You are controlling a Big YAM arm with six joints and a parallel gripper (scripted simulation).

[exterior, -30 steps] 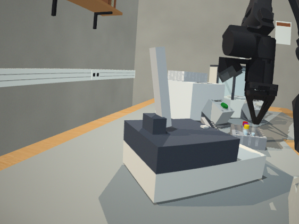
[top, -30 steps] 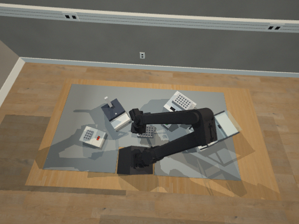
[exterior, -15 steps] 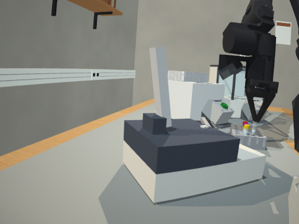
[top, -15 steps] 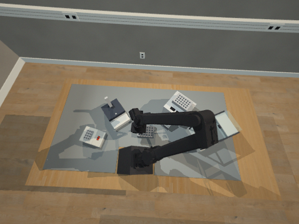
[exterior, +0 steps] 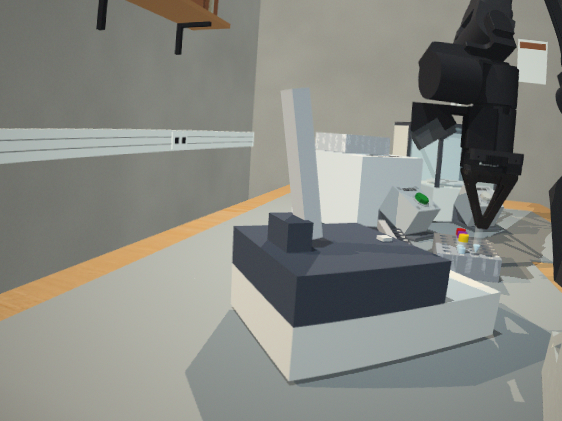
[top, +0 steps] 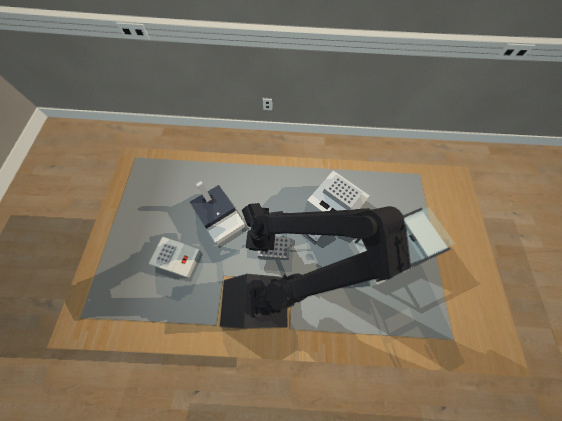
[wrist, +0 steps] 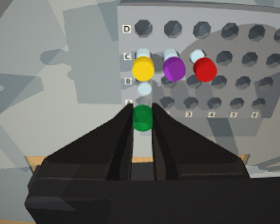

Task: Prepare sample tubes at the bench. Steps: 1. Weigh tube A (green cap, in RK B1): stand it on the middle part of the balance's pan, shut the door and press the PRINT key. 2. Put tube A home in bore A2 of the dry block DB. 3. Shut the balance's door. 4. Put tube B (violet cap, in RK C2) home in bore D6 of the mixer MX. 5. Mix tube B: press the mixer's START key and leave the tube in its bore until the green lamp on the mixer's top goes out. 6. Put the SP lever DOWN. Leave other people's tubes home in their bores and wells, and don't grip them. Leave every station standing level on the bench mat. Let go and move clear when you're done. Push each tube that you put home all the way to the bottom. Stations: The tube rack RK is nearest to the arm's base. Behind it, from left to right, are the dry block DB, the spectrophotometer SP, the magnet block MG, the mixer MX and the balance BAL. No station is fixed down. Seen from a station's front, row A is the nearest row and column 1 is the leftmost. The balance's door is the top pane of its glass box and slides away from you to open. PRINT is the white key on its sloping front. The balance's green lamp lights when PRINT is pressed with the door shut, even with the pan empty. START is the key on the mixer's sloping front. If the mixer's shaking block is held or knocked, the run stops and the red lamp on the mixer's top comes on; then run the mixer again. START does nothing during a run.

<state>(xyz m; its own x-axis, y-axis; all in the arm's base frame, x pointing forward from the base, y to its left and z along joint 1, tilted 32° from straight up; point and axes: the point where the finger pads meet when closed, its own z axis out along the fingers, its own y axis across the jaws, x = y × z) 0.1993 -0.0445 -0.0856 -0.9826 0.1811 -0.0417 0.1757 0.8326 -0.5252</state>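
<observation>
Right now the violet-capped tube B is 4 cm below my hand, 2 cm to the right of it and 2 cm ahead of it. Round my hand: rack RK: 6 cm below, 5 cm to the right; magnet block: 12 cm ahead, 5 cm below, 4 cm to the right; green start key: 21 cm to the right, 4 cm ahead.
</observation>
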